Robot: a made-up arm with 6 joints. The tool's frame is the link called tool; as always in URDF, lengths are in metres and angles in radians. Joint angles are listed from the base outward. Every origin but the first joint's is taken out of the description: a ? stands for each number. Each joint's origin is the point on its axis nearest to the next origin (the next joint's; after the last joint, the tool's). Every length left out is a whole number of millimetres.
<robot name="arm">
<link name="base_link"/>
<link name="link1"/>
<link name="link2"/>
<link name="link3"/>
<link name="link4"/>
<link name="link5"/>
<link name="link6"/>
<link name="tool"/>
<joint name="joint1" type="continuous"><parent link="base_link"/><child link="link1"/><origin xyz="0.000 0.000 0.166" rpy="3.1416 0.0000 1.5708"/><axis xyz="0 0 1"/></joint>
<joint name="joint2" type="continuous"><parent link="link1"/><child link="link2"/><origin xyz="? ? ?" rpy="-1.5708 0.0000 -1.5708"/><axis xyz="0 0 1"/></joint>
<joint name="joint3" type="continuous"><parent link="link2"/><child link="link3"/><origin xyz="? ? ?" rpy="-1.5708 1.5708 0.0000"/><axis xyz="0 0 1"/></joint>
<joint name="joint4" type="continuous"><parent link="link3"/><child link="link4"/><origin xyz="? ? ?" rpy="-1.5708 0.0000 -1.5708"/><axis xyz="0 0 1"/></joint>
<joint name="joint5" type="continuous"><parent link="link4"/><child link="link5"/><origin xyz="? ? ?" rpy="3.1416 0.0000 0.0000"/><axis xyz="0 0 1"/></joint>
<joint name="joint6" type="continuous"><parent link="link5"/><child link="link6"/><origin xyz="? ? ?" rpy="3.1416 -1.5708 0.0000"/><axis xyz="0 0 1"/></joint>
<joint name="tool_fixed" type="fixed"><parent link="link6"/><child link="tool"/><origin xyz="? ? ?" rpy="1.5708 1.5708 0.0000"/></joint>
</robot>
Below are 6 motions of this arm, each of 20 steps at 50 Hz.
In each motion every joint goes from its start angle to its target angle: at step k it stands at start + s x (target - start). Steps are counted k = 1, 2, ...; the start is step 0. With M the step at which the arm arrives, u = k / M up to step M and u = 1 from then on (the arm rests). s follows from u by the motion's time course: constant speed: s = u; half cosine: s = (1 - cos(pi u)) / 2; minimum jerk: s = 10 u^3 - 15 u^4 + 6 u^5.
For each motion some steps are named. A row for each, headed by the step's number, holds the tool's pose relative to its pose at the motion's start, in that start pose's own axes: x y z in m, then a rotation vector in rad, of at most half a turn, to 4 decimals.
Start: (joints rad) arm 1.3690 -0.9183 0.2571 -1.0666 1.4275 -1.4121
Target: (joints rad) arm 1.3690 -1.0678 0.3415 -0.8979 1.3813 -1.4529
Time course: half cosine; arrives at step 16
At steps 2, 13, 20:
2: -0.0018 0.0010 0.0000 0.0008 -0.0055 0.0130
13: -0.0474 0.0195 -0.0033 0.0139 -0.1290 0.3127
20: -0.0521 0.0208 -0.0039 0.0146 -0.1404 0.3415

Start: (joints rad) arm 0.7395 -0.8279 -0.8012 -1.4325 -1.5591 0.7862
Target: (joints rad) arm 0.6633 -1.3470 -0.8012 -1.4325 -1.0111 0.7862
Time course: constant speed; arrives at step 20
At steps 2, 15, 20:
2: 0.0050 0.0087 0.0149 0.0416 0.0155 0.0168
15: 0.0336 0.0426 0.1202 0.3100 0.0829 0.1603
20: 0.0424 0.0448 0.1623 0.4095 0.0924 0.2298

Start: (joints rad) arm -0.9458 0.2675 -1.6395 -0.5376 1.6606 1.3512
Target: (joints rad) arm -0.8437 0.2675 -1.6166 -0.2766 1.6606 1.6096
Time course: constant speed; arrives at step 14
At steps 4, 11, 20:
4: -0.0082 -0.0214 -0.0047 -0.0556 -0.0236 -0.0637
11: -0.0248 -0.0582 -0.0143 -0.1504 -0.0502 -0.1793
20: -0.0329 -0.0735 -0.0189 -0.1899 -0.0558 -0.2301

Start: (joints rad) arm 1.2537 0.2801 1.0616 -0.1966 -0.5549 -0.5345
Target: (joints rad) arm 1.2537 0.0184 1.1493 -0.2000 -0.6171 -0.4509
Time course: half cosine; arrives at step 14
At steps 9, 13, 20:
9: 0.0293 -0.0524 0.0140 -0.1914 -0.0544 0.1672
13: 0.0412 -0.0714 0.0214 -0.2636 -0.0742 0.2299
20: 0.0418 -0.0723 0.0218 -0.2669 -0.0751 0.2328

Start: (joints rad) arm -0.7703 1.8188 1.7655 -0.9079 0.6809 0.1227
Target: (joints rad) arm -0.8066 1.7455 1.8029 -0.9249 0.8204 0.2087
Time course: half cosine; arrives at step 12
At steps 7, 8, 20:
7: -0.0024 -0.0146 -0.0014 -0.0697 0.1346 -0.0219
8: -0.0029 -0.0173 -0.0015 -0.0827 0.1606 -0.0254
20: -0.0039 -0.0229 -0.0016 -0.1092 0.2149 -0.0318

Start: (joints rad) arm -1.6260 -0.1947 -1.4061 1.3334 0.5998 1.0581
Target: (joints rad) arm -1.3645 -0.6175 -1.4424 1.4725 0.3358 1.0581
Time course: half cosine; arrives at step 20
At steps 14, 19, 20:
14: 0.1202 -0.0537 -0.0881 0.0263 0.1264 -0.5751
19: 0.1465 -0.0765 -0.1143 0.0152 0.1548 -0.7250
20: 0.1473 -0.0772 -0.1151 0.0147 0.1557 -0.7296

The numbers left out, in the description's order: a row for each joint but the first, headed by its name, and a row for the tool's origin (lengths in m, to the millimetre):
joint2: -0.026 0.308 0.000
joint3: 0.028 -0.121 0.000
joint4: -0.086 0.253 0.000
joint5: -0.120 0.186 0.000
joint6: 0.061 -0.016 0.000
tool: 0.031 0.076 0.000

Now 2 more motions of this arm.
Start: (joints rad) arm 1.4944 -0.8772 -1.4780 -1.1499 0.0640 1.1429
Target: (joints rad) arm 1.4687 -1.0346 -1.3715 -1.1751 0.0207 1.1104
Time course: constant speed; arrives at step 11
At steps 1, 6, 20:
1: -0.0007 0.0034 0.0036 -0.0025 -0.0163 0.0061
6: -0.0052 0.0203 0.0213 -0.0139 -0.0986 0.0359
20: -0.0116 0.0367 0.0384 -0.0239 -0.1817 0.0642

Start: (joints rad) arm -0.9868 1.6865 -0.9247 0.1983 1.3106 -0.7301
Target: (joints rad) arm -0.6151 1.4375 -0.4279 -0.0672 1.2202 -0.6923
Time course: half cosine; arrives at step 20
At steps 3, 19, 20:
3: -0.0007 0.0059 -0.0107 -0.0183 0.0351 0.0136
19: -0.0892 0.0680 -0.1442 -0.3245 0.5460 0.3119
20: -0.0901 0.0682 -0.1447 -0.3264 0.5487 0.3142

